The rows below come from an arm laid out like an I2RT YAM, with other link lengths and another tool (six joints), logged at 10 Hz.
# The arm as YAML. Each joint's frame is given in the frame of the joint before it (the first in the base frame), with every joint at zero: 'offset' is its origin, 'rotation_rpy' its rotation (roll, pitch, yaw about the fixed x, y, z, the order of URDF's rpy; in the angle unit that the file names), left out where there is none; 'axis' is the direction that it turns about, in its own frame. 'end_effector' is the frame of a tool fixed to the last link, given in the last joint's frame.
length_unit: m
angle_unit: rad
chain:
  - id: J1
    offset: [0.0, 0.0, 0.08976]
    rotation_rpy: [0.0, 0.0, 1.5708]
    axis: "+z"
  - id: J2
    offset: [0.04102, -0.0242, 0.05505]
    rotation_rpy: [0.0, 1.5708, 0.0]
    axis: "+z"
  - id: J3
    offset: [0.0, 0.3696, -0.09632]
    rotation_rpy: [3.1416, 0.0, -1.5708]
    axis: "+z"
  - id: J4
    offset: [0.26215, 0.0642, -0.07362]
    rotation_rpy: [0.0, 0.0, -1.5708]
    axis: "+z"
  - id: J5
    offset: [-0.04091, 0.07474, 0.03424]
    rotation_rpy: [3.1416, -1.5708, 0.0]
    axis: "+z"
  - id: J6
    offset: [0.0, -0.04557, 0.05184]
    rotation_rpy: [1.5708, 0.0, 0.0]
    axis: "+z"
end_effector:
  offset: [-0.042, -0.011, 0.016]
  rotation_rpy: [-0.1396, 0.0, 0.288]
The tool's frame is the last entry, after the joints.
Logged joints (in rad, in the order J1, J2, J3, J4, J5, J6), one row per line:
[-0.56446 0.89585 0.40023 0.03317 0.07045 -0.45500]
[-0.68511 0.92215 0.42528 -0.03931 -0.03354 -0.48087]
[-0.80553 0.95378 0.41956 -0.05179 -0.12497 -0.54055]
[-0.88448 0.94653 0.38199 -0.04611 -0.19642 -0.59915]
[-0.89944 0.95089 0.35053 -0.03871 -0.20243 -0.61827]
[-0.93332 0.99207 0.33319 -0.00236 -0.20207 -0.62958]
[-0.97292 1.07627 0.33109 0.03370 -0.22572 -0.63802]
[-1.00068 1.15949 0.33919 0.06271 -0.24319 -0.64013]
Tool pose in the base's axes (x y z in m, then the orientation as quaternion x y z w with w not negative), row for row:
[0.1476 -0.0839 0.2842 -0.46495 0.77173 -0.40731 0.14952]
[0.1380 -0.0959 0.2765 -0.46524 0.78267 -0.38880 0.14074]
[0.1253 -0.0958 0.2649 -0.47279 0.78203 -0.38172 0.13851]
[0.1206 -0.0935 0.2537 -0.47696 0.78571 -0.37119 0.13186]
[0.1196 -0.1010 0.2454 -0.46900 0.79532 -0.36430 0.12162]
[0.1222 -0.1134 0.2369 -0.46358 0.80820 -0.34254 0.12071]
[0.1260 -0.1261 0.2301 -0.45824 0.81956 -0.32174 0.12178]
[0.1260 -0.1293 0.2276 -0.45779 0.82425 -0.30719 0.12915]
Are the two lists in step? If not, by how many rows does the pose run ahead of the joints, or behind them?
The pose runs 1 row ahead of the joints: the pose in row i belongs to the joints in row i + 1.
